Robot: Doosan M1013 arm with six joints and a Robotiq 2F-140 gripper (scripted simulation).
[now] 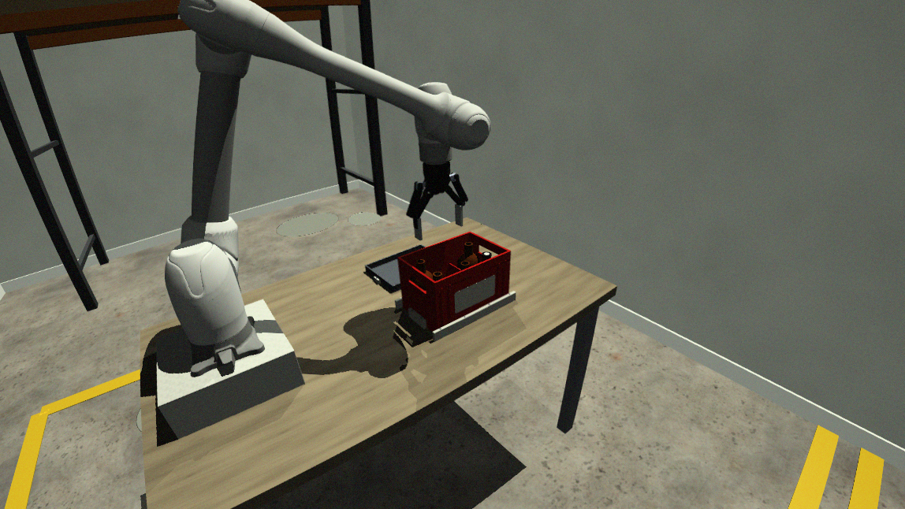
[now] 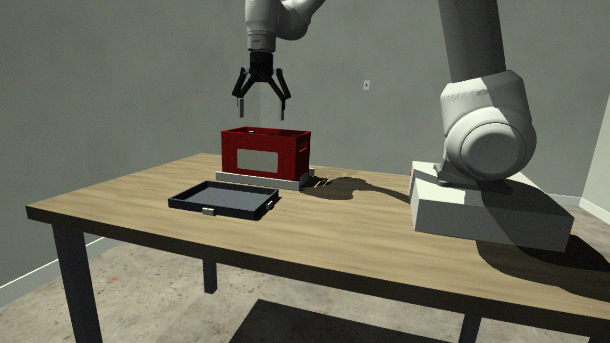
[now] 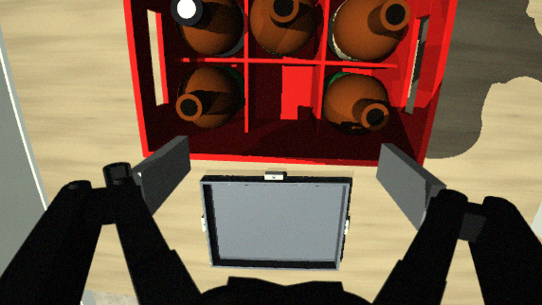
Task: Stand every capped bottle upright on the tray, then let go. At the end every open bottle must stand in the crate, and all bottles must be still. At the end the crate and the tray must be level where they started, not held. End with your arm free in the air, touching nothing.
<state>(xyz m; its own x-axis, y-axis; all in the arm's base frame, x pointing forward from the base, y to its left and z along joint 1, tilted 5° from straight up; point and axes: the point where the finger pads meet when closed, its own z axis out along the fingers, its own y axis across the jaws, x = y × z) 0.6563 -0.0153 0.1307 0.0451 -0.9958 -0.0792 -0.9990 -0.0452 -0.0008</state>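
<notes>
My gripper is now 150 mm above the brown capped bottle, 110 mm to the left of it and 90 mm short of it. From my hand the other things lie so: red crate (150 mm below, 70 mm to the right); dark tray (220 mm to the left, 220 mm below).
</notes>
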